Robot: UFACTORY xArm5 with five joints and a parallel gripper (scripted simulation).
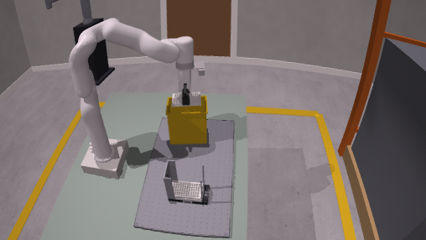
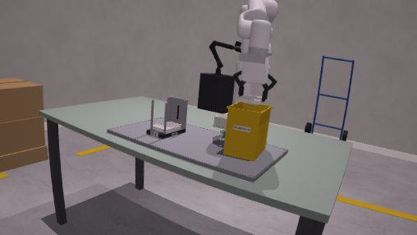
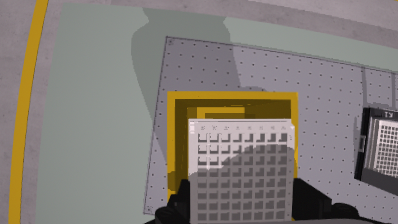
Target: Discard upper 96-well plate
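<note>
The yellow plastics bin lies 13 cm below my hand. From my hand the other things lie so: grey back panel 4 cm ahead, 36 cm to the right, 13 cm below; thin upright post 18 cm ahead, 37 cm to the right, 13 cm below.
</note>
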